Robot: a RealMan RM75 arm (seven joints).
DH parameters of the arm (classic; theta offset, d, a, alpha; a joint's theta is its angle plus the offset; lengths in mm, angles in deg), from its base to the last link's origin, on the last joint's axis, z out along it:
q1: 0 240.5 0 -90
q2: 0 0 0 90
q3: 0 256 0 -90
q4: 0 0 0 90
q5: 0 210 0 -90
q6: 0 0 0 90
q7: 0 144 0 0
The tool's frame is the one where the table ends.
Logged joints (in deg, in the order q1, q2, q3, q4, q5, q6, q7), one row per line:
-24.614 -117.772 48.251 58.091 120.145 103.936 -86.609
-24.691 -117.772 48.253 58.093 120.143 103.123 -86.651
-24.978 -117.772 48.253 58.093 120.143 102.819 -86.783
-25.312 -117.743 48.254 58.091 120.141 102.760 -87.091
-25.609 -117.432 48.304 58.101 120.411 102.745 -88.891
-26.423 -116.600 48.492 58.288 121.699 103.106 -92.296
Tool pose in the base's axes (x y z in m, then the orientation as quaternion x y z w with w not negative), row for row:
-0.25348 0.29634 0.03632 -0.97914 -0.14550 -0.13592 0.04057
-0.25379 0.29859 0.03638 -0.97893 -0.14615 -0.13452 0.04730
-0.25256 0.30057 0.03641 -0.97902 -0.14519 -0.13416 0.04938
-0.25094 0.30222 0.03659 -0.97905 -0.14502 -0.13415 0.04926
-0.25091 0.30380 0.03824 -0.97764 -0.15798 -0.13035 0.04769
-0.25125 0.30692 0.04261 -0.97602 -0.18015 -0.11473 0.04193
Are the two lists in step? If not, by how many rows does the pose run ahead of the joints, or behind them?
They are in step.
